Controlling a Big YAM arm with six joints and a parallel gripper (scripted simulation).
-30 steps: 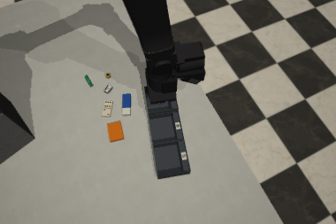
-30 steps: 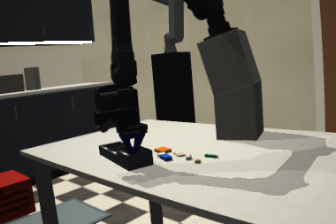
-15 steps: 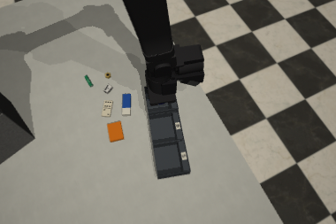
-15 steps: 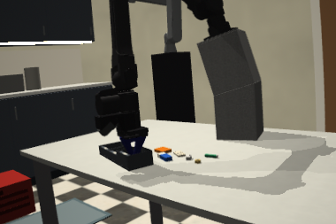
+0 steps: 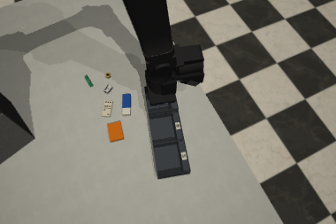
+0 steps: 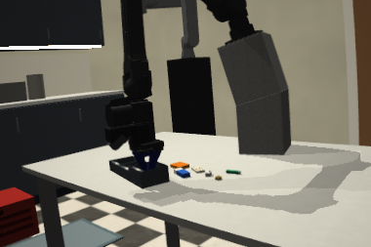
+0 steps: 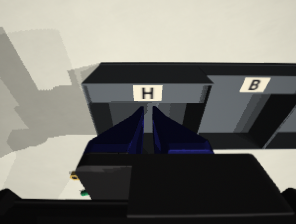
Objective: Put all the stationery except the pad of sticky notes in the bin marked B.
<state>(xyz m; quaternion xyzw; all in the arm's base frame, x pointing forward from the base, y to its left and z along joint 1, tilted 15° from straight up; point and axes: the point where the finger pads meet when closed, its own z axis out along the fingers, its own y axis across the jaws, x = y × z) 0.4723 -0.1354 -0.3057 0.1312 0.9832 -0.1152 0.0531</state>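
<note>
Right now the binder clip is 120 mm behind my hand, 110 mm to the left of it and 20 mm below it. Also, from my hand: eraser 90 mm behind, 30 mm to the left, 20 mm below; dark bin 20 mm behind, 80 mm to the right; orange sticky-note pad 150 mm behind, 20 mm to the right, 20 mm below.
</note>
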